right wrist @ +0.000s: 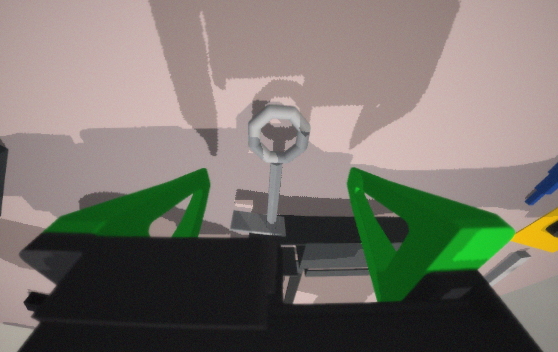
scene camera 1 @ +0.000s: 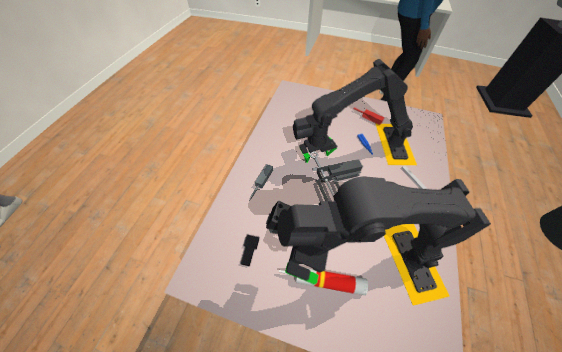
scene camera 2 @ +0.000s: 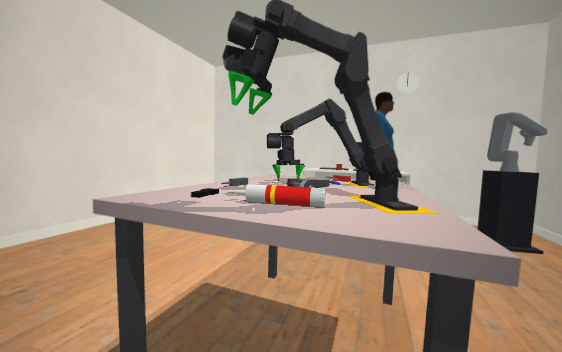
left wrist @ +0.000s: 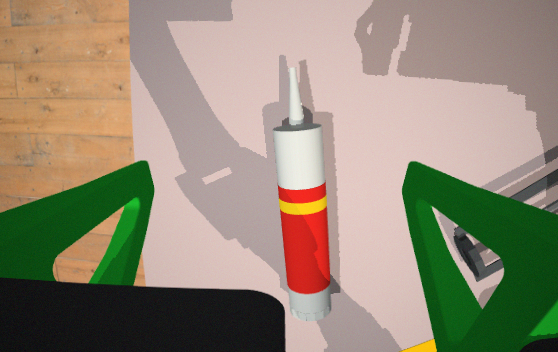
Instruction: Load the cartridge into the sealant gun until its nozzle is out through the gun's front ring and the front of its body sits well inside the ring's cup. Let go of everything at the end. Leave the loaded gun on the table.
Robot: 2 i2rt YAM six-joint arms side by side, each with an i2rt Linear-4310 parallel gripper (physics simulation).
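Places are measured from the left arm's base along level axes (x back, y right, z up), in centimetres.
Where they show: left gripper, fingertip midpoint: point(scene camera 1: 295, 253) point(scene camera 2: 243, 109) point(left wrist: 278, 175); right gripper, fingertip midpoint: point(right wrist: 278, 175) point(scene camera 1: 316, 158); left arm's base, origin of the base link: point(scene camera 1: 413, 260) point(scene camera 2: 385, 203); right arm's base, origin of the base link: point(scene camera 1: 394, 143) point(scene camera 2: 361, 184).
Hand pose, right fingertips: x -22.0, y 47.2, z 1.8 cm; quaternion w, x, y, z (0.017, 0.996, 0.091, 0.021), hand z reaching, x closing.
Note:
Each offset is from my right fingertips to the top centre of the thing. "*": to the spot under its first point.
The red and white cartridge {dx -10.9, dy -47.7, dz +3.1 cm} point(scene camera 1: 340, 283) point(scene camera 2: 295, 196) point(left wrist: 305, 250) lies on its side on the table, its nozzle toward the top of the left wrist view. My left gripper point(scene camera 1: 301, 275) point(scene camera 2: 244, 108) point(left wrist: 278, 175) is open, high above it. The dark grey sealant gun point(scene camera 1: 345, 170) point(scene camera 2: 310, 183) lies on the table; the left arm hides its front in scene camera 1. Part of its front ring {* dx +2.1, dy -33.6, dz +2.0 cm} point(left wrist: 467, 255) shows in the left wrist view. My right gripper point(scene camera 1: 318, 156) point(scene camera 2: 288, 179) point(right wrist: 278, 175) is open over the gun's rod {* dx +0.0, dy -1.5, dz +0.0 cm} point(right wrist: 274, 192), near its pull ring {* dx -0.7, dy +4.2, dz -0.2 cm} point(right wrist: 280, 111).
A grey tool {dx -25.1, dy -7.6, dz +1.2 cm} point(scene camera 1: 263, 176) point(scene camera 2: 238, 181) and a black block {dx -32.4, dy -34.2, dz -0.3 cm} point(scene camera 1: 250, 250) point(scene camera 2: 205, 192) lie toward the table's far-left side. A blue tool {dx +25.2, dy +5.5, dz -0.8 cm} point(scene camera 1: 364, 143) point(right wrist: 545, 182), a red tool {dx +33.3, dy +23.9, dz +1.2 cm} point(scene camera 1: 372, 116) and a light bar {dx +38.6, dy -16.7, dz -0.8 cm} point(scene camera 1: 414, 178) point(right wrist: 507, 267) lie near the arm bases.

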